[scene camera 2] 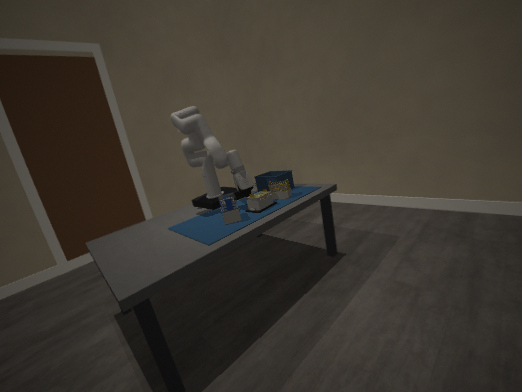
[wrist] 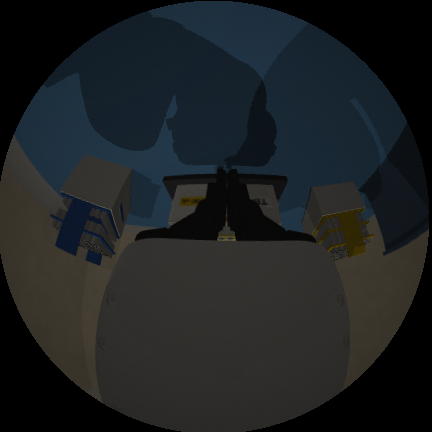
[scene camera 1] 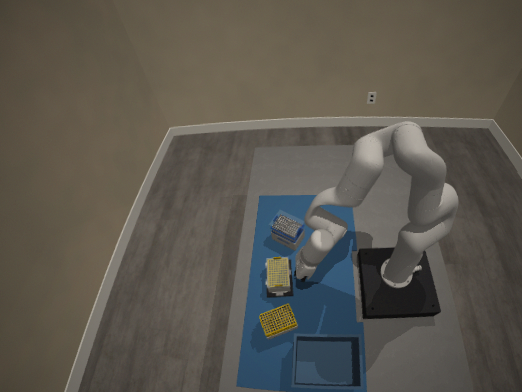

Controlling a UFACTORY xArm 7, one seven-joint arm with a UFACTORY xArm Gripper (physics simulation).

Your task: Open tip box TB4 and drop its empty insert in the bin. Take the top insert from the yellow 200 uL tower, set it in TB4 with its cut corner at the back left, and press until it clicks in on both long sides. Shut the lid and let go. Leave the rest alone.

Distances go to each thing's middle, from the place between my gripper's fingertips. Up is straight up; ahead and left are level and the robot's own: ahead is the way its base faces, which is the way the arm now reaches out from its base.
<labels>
Now: the blue-and-white tip tower (scene camera 1: 288, 230) 19 cm to the right of my hand, 2 cm above it and 1 cm ahead of it. Round my hand: blue bin (wrist: 389, 192) 34 cm to the left, 4 cm behind, 2 cm above.
</labels>
